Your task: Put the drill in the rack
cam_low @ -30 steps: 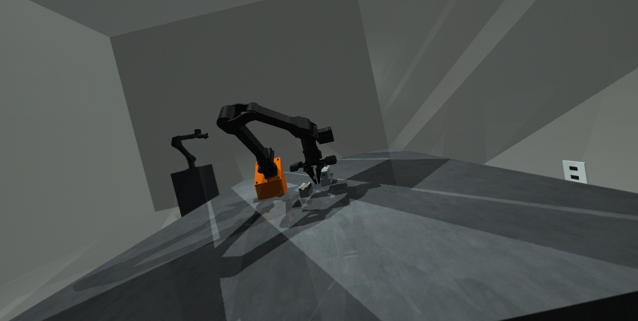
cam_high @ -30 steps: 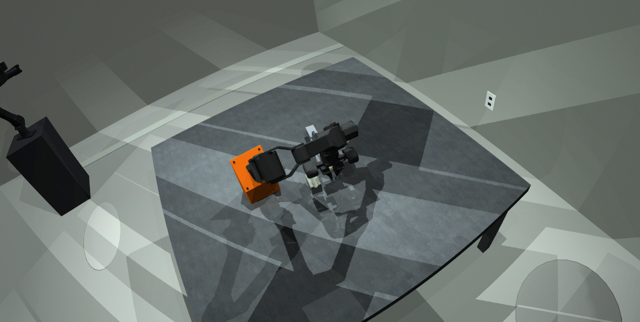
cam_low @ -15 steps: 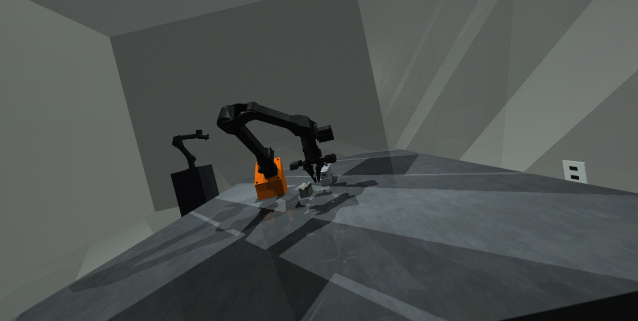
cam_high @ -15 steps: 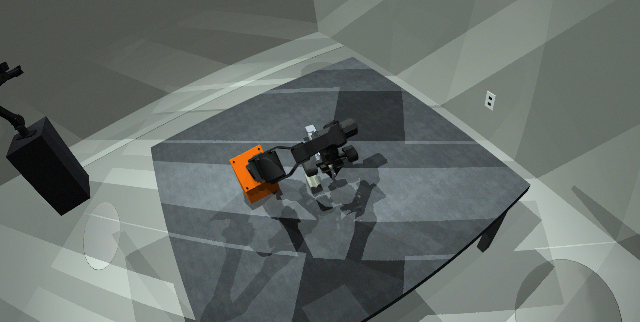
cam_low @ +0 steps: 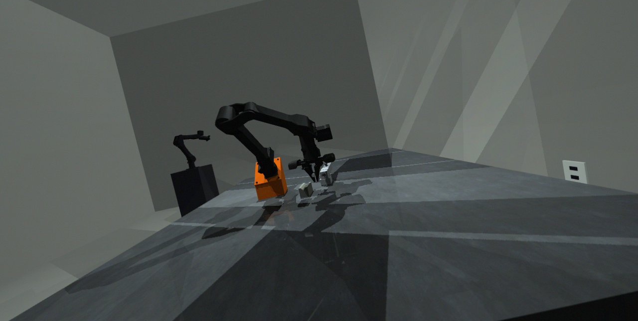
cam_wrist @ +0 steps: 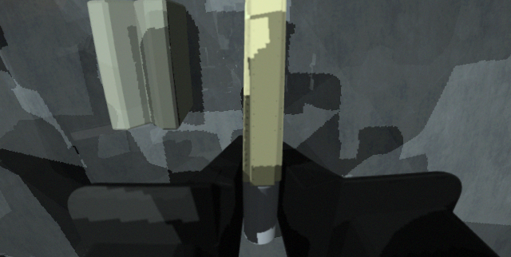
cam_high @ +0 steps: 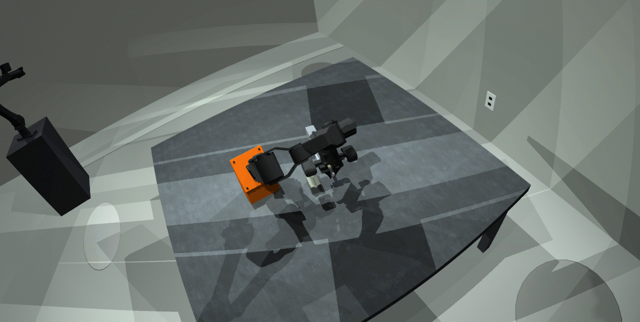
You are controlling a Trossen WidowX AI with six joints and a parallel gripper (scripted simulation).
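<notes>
Now: the drill 40 mm to the left of my gripper tip, 30 mm above it and 10 mm ahead of it. Round my gripper tip: grooved rack (50 mm to the left, 50 mm behind, 40 mm below); dark blue key (210 mm to the left, 80 mm ahead); light-grey block (190 mm to the left, 70 mm ahead, 10 mm below).
</notes>
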